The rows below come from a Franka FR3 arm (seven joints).
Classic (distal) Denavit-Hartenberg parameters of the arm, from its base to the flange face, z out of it. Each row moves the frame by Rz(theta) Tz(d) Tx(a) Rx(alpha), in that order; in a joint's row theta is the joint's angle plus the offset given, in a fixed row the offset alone. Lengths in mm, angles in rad.
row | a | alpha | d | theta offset
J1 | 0 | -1.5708 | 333 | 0
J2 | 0 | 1.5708 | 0 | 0
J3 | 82.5 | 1.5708 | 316 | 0
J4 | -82.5 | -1.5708 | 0 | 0
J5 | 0 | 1.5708 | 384 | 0
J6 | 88 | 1.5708 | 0 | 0
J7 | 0 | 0 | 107 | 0
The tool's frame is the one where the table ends.
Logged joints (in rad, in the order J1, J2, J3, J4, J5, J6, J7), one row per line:
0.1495, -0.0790, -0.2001, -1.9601, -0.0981, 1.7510, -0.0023
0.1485, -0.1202, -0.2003, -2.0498, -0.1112, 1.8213, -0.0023
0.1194, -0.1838, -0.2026, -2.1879, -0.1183, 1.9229, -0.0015
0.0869, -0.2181, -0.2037, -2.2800, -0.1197, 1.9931, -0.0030
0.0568, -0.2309, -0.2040, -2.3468, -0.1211, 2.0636, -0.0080
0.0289, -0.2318, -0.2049, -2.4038, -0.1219, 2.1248, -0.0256
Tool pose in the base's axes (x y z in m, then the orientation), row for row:
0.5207, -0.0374, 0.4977, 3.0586, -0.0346, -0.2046
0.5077, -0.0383, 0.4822, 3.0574, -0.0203, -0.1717
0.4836, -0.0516, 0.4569, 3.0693, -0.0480, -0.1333
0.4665, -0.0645, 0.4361, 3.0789, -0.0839, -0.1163
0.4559, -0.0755, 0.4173, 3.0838, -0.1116, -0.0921
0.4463, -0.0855, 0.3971, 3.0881, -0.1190, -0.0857
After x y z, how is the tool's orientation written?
As a rotation vector, in radians.
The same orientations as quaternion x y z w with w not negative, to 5 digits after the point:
0.99699, -0.01128, -0.06669, 0.03797
0.99762, -0.00662, -0.05603, 0.03964
0.99834, -0.01561, -0.04336, 0.03451
0.99848, -0.02721, -0.03772, 0.02967
0.99853, -0.03614, -0.02982, 0.02720
0.99856, -0.03848, -0.02771, 0.02500

